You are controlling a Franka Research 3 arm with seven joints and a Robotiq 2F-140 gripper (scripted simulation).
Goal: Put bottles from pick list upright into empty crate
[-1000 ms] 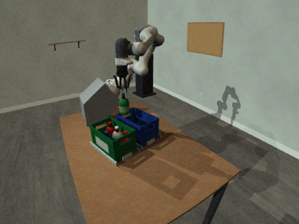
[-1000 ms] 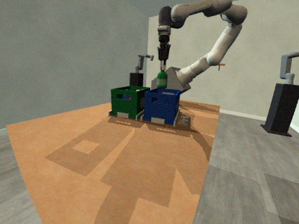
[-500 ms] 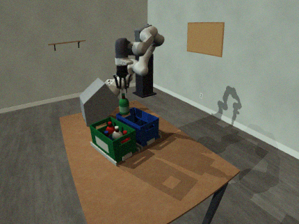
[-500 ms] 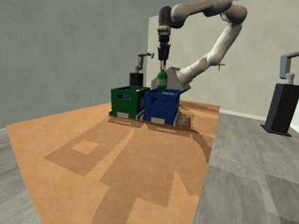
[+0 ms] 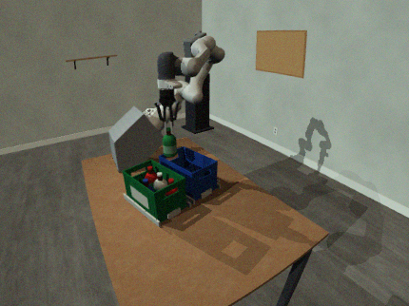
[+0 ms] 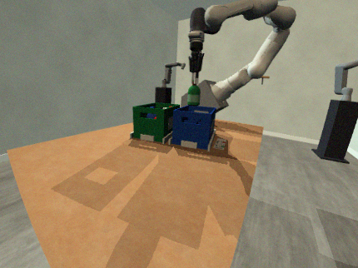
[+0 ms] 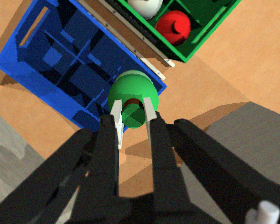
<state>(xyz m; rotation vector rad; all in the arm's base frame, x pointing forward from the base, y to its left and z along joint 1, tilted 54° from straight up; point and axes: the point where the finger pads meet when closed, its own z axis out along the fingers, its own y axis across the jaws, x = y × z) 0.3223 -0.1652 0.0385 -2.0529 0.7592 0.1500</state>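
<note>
The green bottle lies 8 cm below my hand. Round my hand: white bottle (26 cm below, 13 cm to the right, 11 cm ahead); then green crate (26 cm below, 17 cm to the right, 12 cm ahead); then blue crate (26 cm below, 8 cm ahead, 6 cm to the left).
</note>
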